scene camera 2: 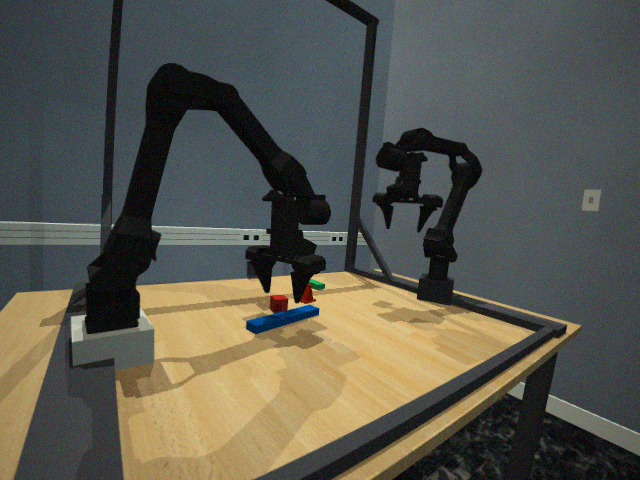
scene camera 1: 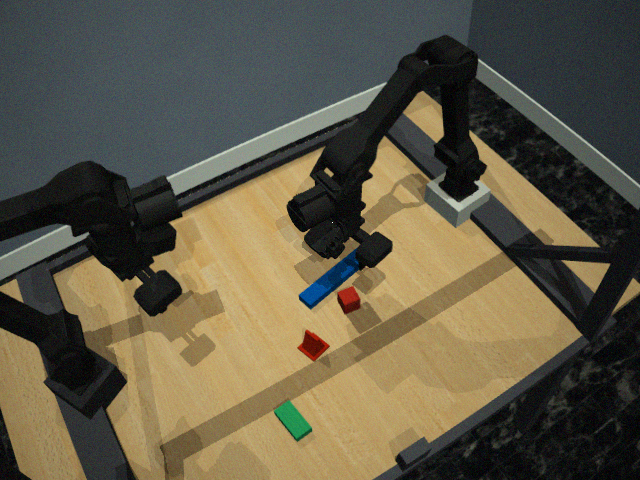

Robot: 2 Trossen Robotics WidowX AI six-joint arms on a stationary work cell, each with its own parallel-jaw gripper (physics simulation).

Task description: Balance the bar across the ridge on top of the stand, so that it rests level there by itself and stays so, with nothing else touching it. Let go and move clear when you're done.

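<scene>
The blue bar lies flat on the table. The stand, a small red piece with an upright ridge, stands apart from the bar, with nothing on it. My right gripper is open and empty, pointing down above the bar; in scene camera 1 it hides the bar's far end. My left gripper is open and empty, high above the table, well away from the bar and the stand.
A red cube sits close beside the bar, on the stand's side. A green block lies flat beyond the stand from the bar. Dark frame rails run along the table's sides.
</scene>
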